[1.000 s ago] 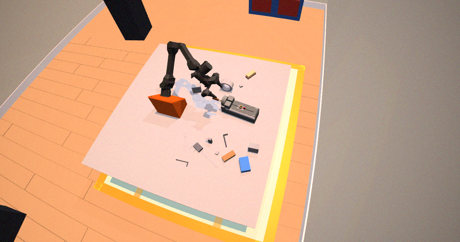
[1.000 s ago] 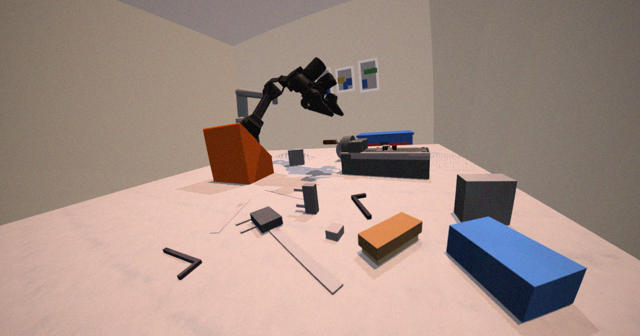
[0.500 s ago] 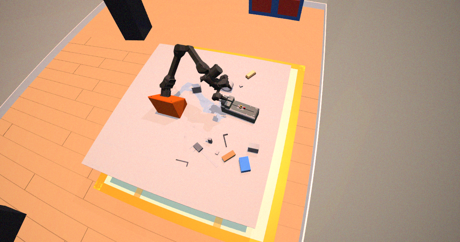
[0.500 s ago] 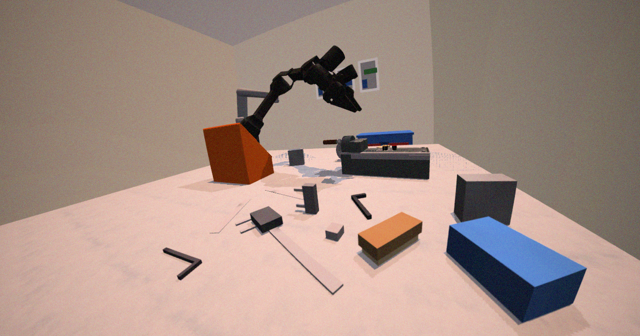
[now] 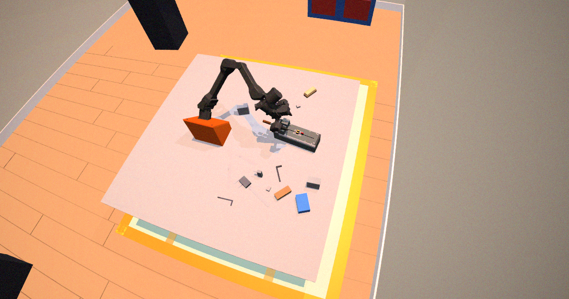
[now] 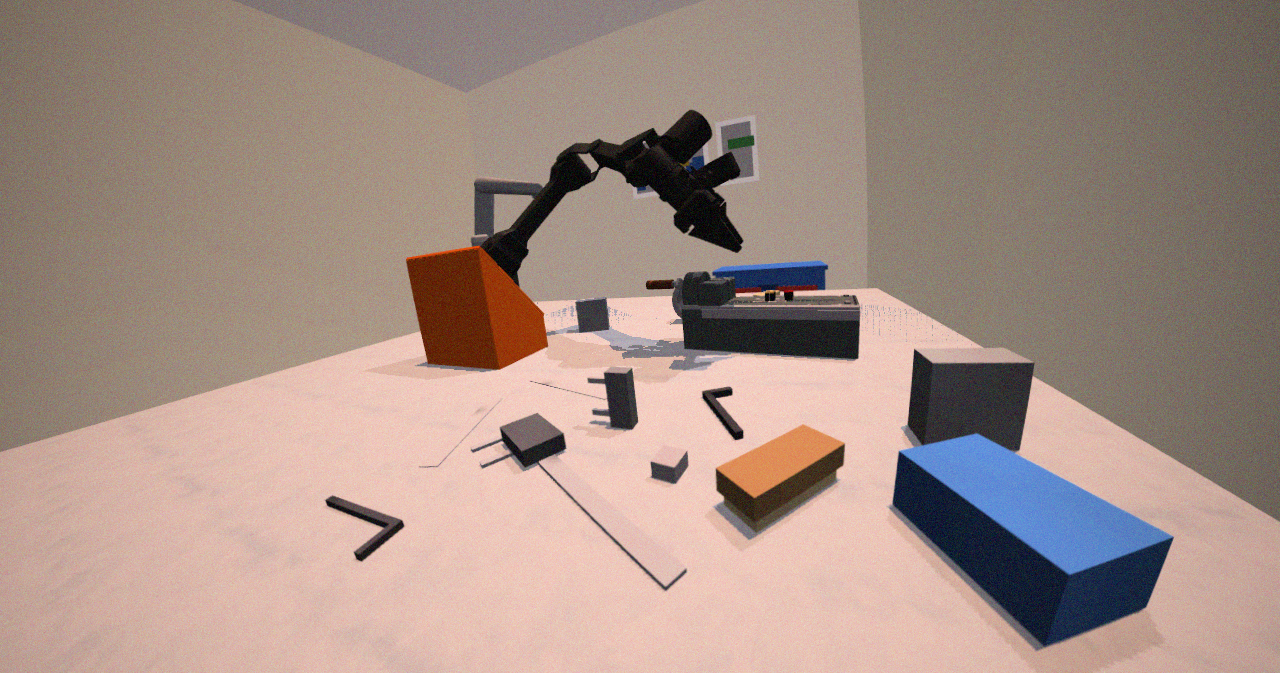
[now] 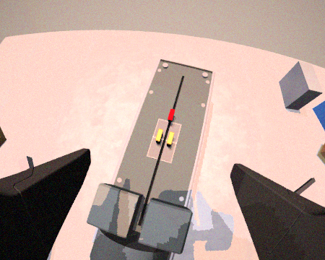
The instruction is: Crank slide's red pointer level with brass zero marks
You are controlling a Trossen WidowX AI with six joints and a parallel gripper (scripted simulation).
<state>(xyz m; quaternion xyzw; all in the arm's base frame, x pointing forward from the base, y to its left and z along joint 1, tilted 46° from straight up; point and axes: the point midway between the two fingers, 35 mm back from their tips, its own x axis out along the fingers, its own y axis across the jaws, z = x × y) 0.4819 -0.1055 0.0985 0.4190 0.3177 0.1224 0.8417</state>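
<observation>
My gripper tip is 14 cm past the crank handle, 3 cm to the right of it and 5 cm above it. From my gripper tip the other things lie so: red pointer 7 cm ahead, 1 cm to the right, 8 cm below; blue block 12 cm ahead, 39 cm to the right, 14 cm below.
</observation>
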